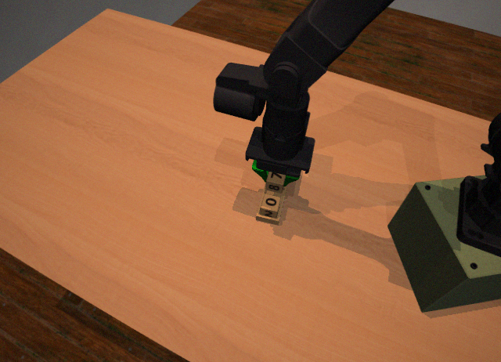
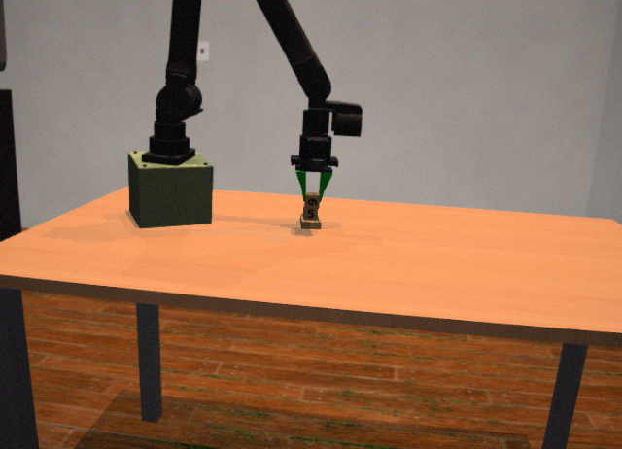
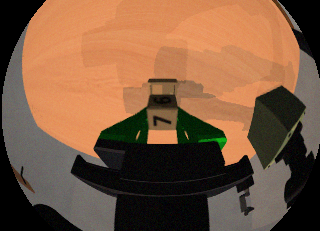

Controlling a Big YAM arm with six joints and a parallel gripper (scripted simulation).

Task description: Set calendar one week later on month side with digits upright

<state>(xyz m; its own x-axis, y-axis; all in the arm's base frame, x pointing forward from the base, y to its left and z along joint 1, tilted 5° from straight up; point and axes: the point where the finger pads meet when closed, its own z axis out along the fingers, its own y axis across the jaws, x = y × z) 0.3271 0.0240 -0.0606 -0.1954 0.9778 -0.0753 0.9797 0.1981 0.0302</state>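
Right now my hand is 2 cm to the right of the tray and 6 cm above it.
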